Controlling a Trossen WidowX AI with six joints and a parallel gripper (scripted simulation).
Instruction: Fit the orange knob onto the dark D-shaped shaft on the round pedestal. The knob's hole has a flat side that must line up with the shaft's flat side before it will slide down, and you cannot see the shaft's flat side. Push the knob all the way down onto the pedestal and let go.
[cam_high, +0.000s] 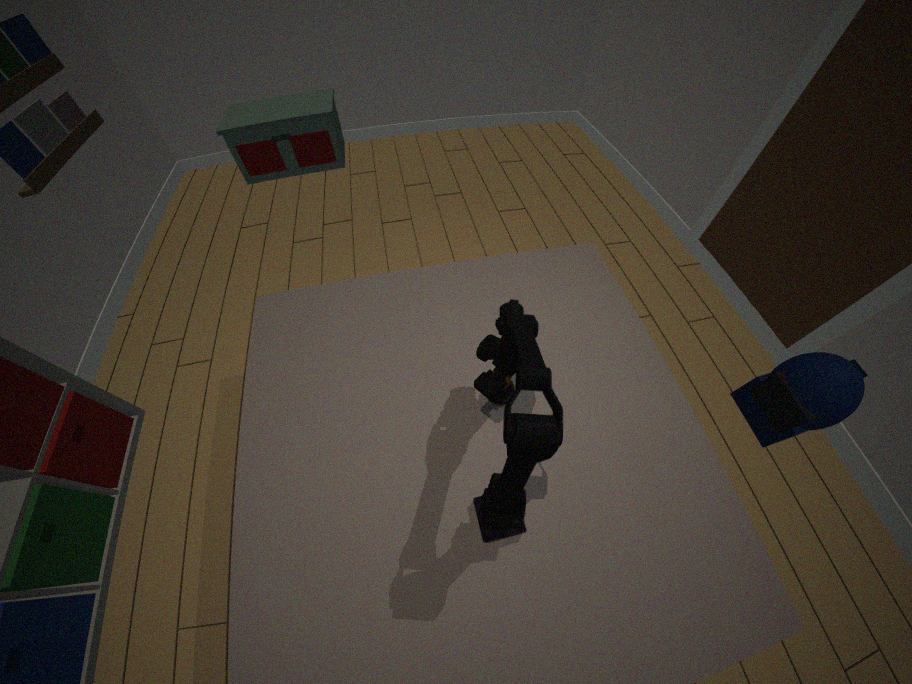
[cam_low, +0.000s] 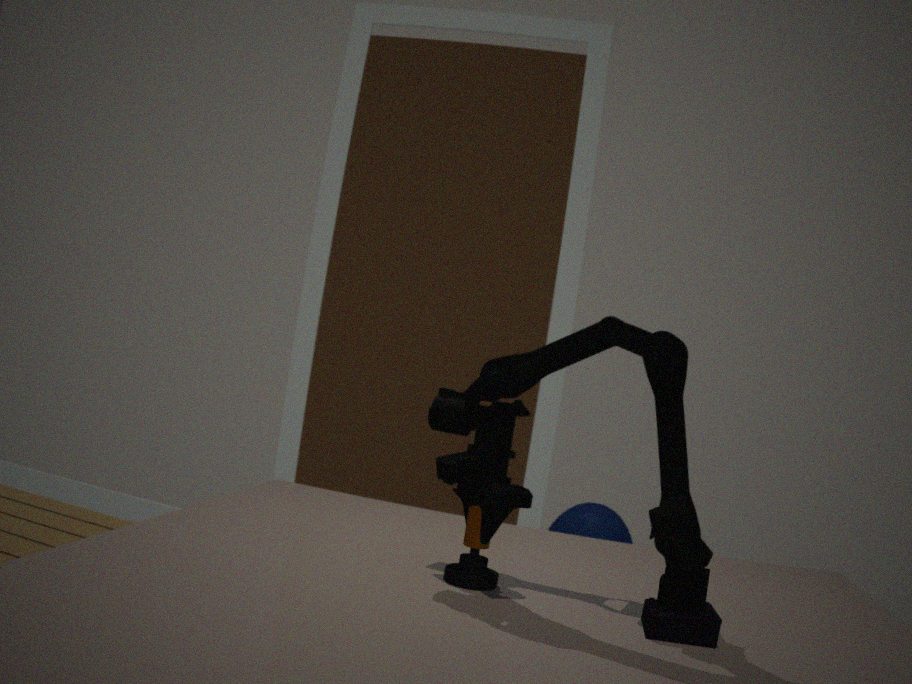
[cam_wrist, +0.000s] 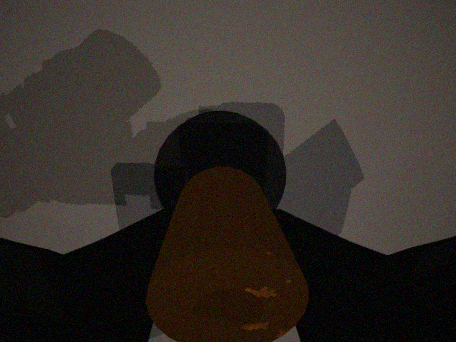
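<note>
Now: gripper tip 20 mm below the orange knob. From my gripper tip the other things lie so: dark round pedestal: 40 mm below.
</note>
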